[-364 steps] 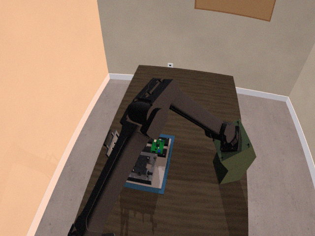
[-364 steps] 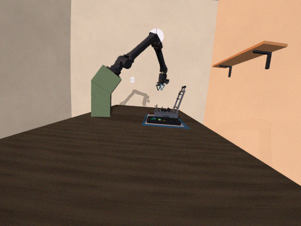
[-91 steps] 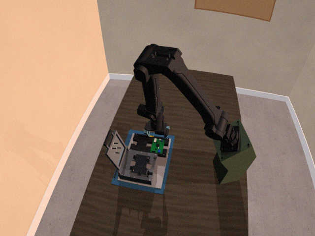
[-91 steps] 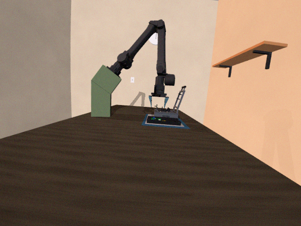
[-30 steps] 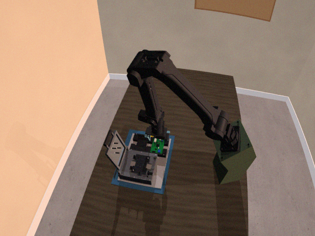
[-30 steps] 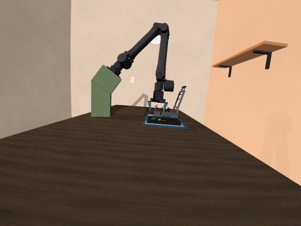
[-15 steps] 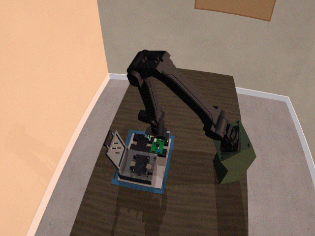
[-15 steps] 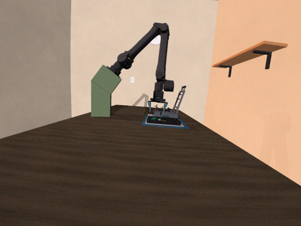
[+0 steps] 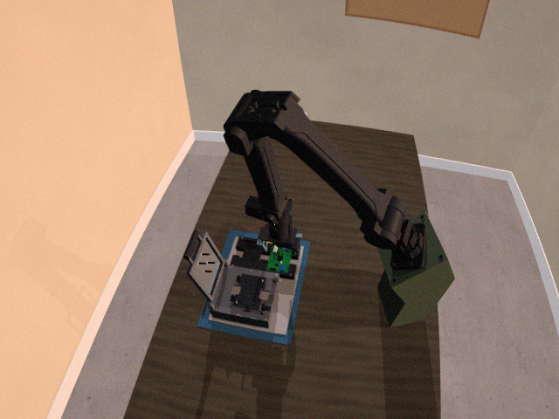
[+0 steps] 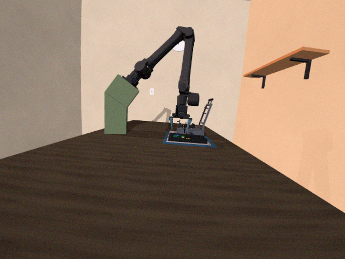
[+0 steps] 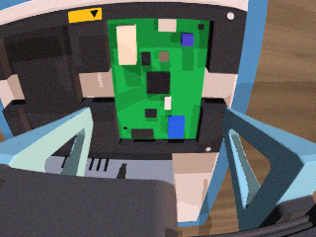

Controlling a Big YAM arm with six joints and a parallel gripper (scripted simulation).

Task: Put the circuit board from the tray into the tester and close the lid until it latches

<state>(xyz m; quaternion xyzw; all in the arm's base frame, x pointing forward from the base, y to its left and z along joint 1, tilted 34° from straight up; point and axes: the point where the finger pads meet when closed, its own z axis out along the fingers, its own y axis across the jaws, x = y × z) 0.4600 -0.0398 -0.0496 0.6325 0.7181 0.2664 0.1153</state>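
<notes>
My hand is 50 mm above the green circuit board. Round my hand: black latch hook: 50 mm behind, 220 mm to the left, 20 mm above; tester lid: 150 mm ahead, 200 mm to the left, 120 mm above.
</notes>
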